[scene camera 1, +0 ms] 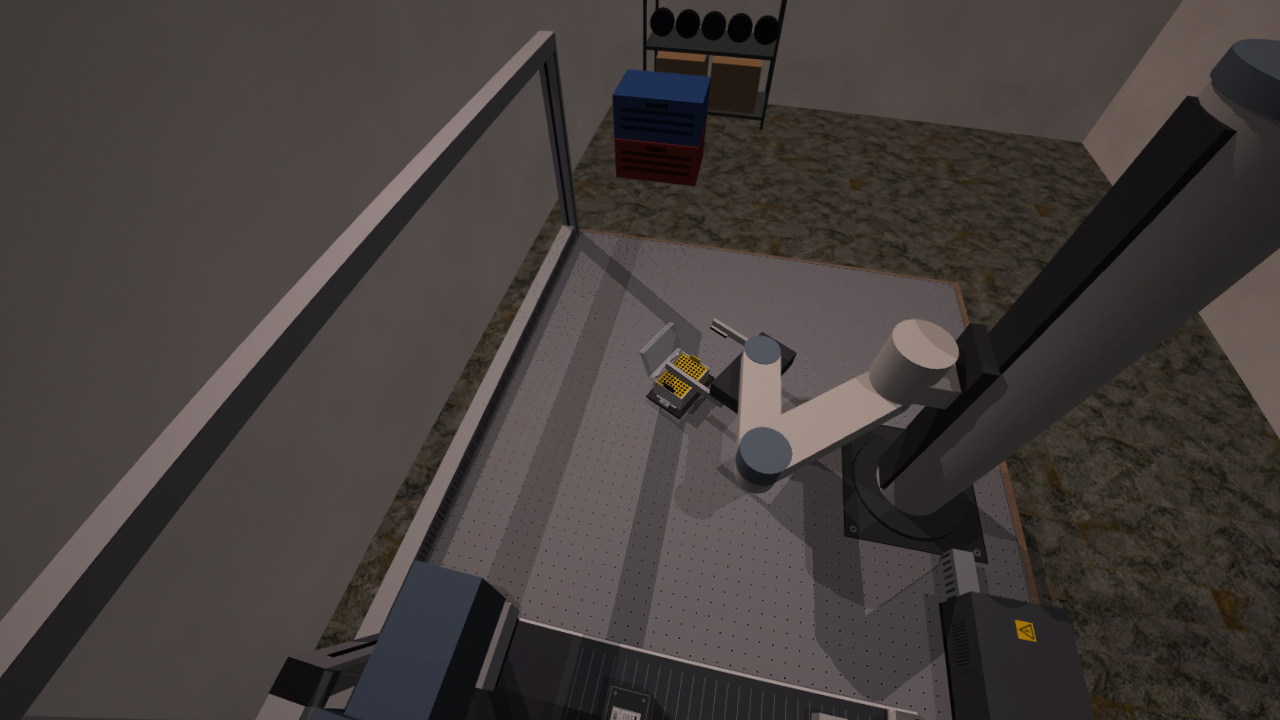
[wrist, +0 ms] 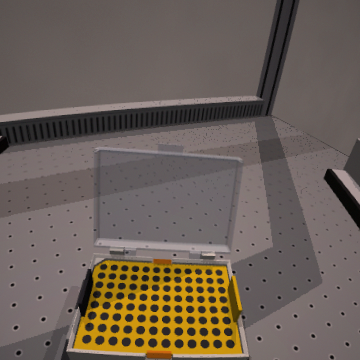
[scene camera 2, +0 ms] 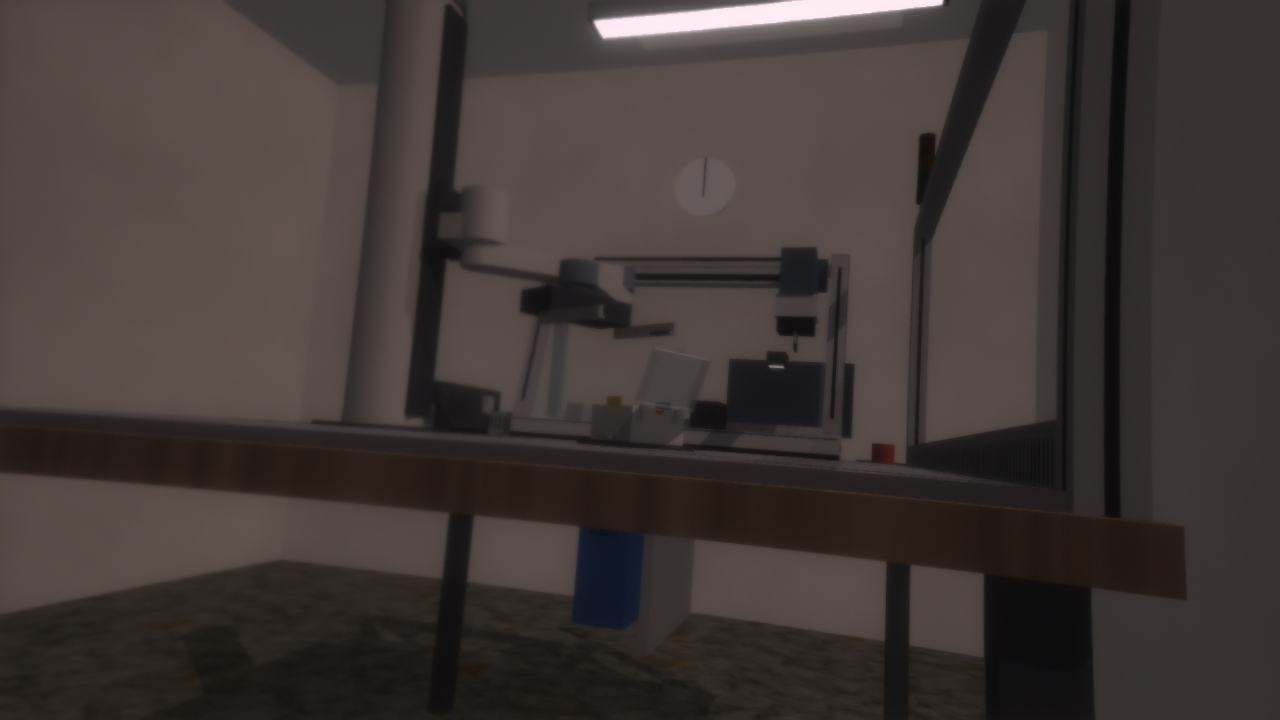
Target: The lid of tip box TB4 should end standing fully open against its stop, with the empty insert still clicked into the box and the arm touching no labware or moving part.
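Places are measured from the arm's base along level axes (x ahead, y left, z up), in millimetres.
Where they show: gripper, between the fingertips: (scene camera 1: 690,342) (wrist: 168,137) (scene camera 2: 639,320); arm's base, origin of its link: (scene camera 1: 906,486).
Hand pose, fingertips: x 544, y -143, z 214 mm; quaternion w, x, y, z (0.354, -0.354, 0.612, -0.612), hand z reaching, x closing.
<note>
Things, the pixels of their top centre, and the offset from my fingertips. "pt": a spot on its surface instead.
- tip box, centre of its top: (wrist: 160,296) (scene camera 2: 639,405) (scene camera 1: 682,373) 12 mm ahead, 10 mm right, 135 mm down
- yellow insert, centre of its top: (wrist: 161,289) (scene camera 2: 639,399) (scene camera 1: 682,371) 12 mm ahead, 10 mm right, 127 mm down
- slotted rail, a spot on its surface: (wrist: 135,119) pt 460 mm ahead, 156 mm right, 181 mm down
- dark cabinet, a spot on its surface: (scene camera 1: 1011,662) pt 629 mm back, 498 mm left, 86 mm down
- blue-grey gantry unit, a spot on its surface: (scene camera 1: 416,635) pt 198 mm ahead, 675 mm left, 287 mm up
The tip box (scene camera 1: 664,399) (scene camera 2: 657,429) (wrist: 105,355) stands on the perforated table; no TB4 label is readable. Its clear lid (scene camera 1: 659,351) (scene camera 2: 677,376) (wrist: 167,200) stands up from the rear hinge, tilted back past upright; the stop cannot be made out. The yellow insert (scene camera 1: 676,385) (wrist: 160,306) lies level inside the box, its holes dark and without tips, with orange clips at the front and back edges. My gripper (scene camera 1: 691,344) (scene camera 2: 657,330) (wrist: 168,137) is open and empty, above the box. In the wrist view the fingers are wide apart, beyond both sides of the lid, with visible gaps.
An aluminium frame (scene camera 1: 556,134) and a slotted rail (wrist: 135,119) run along the table's far side from the arm. The arm's column (scene camera 1: 1074,358) stands at the right. A dark cabinet (scene camera 1: 1011,662) with a warning label and a blue-grey gantry unit (scene camera 1: 416,635) are at the front.
</note>
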